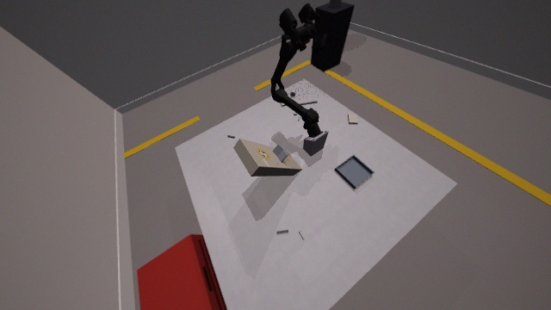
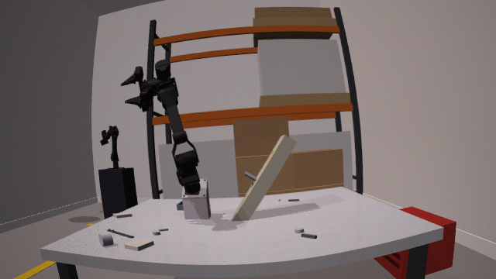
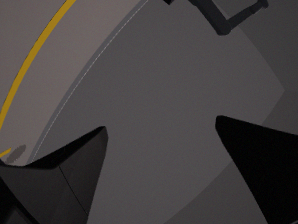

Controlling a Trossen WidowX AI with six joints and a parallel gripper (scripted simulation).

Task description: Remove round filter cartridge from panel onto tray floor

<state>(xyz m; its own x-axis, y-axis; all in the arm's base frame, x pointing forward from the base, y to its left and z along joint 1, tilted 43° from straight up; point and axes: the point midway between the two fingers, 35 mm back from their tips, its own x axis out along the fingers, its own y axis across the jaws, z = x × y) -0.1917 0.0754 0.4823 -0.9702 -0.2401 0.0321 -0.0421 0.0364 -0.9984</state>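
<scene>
My gripper tip is now 570 mm short of the round filter cartridge, 290 mm to the right of it and 290 mm above it. Also, from my gripper tip: dark-rimmed tray 140 mm ahead, 560 mm to the left, 530 mm below; then service panel 530 mm ahead, 290 mm to the left, 370 mm below.
</scene>
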